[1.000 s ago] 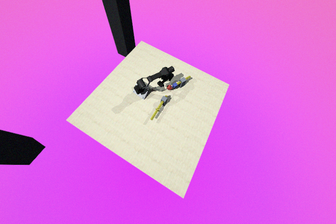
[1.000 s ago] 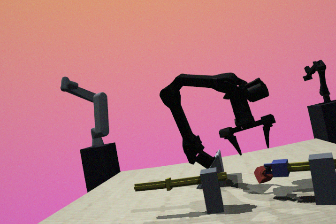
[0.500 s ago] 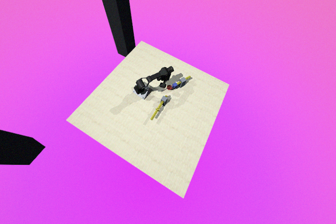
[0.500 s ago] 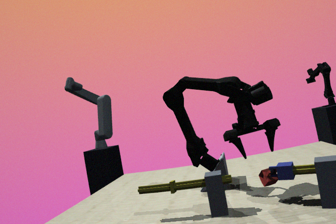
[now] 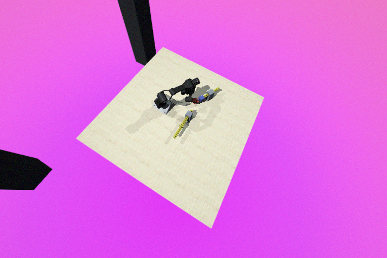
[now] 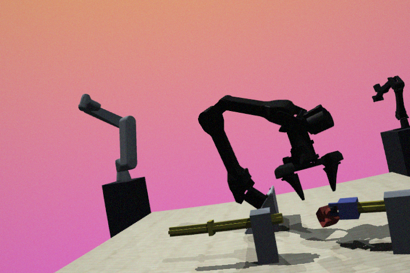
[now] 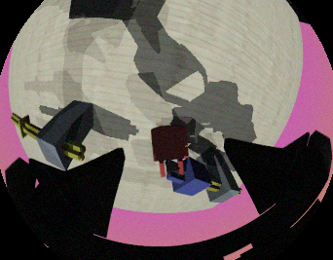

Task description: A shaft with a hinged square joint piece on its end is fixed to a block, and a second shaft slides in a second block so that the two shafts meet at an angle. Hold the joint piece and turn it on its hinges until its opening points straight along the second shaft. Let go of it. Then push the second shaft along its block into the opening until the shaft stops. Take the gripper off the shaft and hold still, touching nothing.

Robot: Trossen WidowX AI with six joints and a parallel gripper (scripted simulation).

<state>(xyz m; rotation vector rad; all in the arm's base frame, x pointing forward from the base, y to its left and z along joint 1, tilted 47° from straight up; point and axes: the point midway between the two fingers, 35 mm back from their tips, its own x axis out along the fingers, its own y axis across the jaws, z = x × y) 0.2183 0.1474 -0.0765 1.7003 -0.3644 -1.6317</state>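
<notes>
Now: the red square joint piece 4 cm ahead of my gripper tip, 1 cm to the left of it and 4 cm below it.
</notes>
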